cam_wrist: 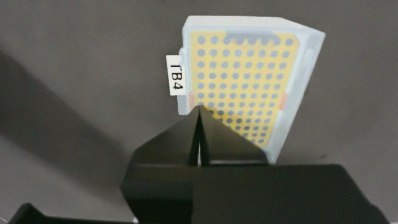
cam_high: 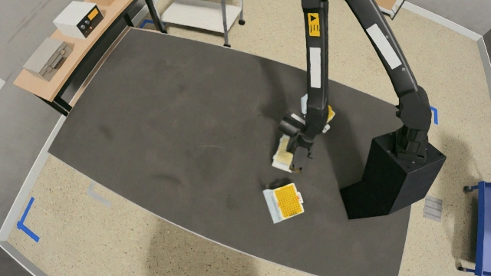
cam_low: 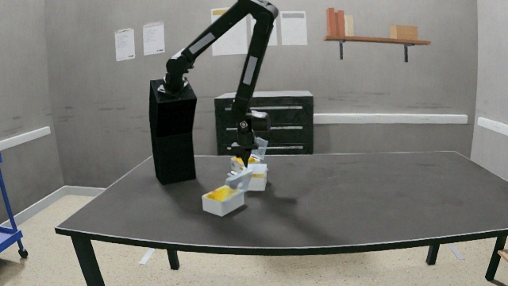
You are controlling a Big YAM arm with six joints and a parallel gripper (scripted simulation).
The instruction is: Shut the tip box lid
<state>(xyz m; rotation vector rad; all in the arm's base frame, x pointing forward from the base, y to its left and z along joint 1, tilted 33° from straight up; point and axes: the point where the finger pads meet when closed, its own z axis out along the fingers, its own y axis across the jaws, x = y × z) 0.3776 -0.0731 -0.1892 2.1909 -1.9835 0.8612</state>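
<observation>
My gripper is now 30 mm short of the rack and 30 mm above it. Also, from my hand: white label (80 mm below, 20 mm behind); tip box TB4 (40 mm below, 30 mm ahead).
</observation>
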